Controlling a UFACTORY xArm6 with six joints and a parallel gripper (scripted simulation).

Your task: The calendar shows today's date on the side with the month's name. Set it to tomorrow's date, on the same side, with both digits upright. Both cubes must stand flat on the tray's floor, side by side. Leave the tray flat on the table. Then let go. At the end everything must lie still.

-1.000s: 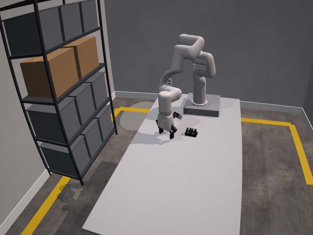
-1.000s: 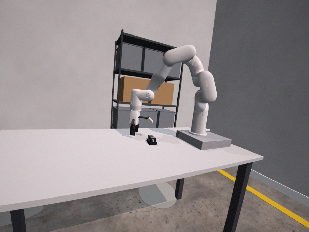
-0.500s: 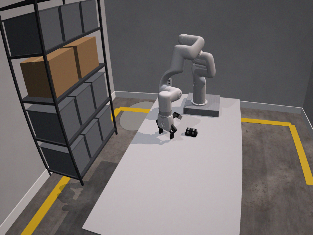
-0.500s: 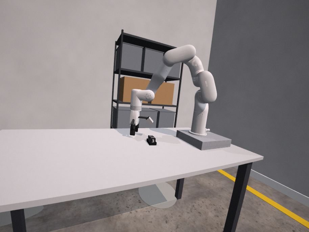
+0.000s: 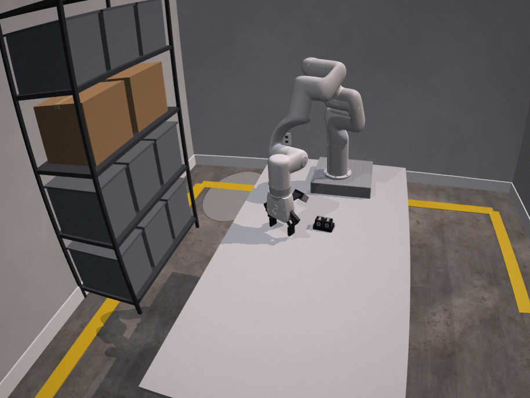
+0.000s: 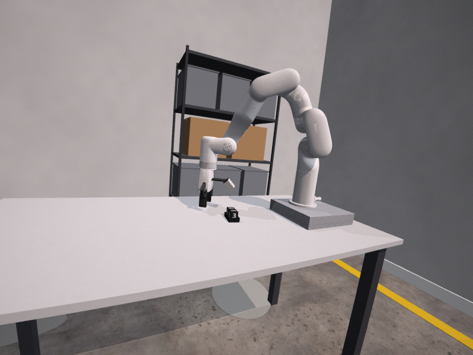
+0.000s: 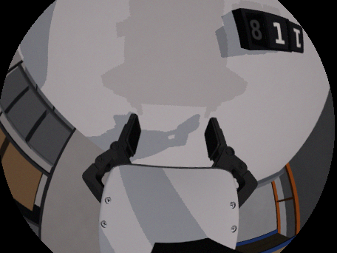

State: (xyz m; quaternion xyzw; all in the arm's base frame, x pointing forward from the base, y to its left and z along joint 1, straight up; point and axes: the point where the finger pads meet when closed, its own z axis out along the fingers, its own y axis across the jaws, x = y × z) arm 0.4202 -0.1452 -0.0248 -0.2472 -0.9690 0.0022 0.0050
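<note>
Now: hand 130 mm to the right of the black cube and 70 mm past it.
</note>
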